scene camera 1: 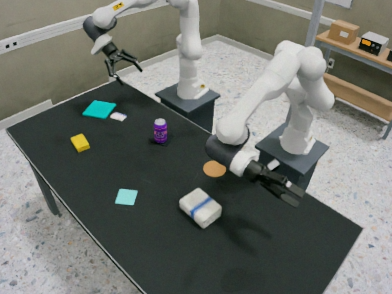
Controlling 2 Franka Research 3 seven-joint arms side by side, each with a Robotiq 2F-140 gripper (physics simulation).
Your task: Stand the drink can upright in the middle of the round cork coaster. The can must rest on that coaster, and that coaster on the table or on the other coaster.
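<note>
The purple drink can (160, 132) with a silver top stands upright near the upper middle of the table, with a dark patch at its base. The round cork coaster (214, 169) lies flat on the table, to the right of and below the can in the picture, with nothing on it. My left gripper (299, 196) is open and empty above the right part of the table, to the right of the coaster. My right gripper (130, 75) is open and empty, above the far left end of the table, away from the can.
A white package (200, 207) with a blue band lies just below the coaster. A light teal square (126, 196), a yellow block (80, 143), a teal flat piece (99, 109) and a small white piece (118, 116) lie on the black table (310, 250).
</note>
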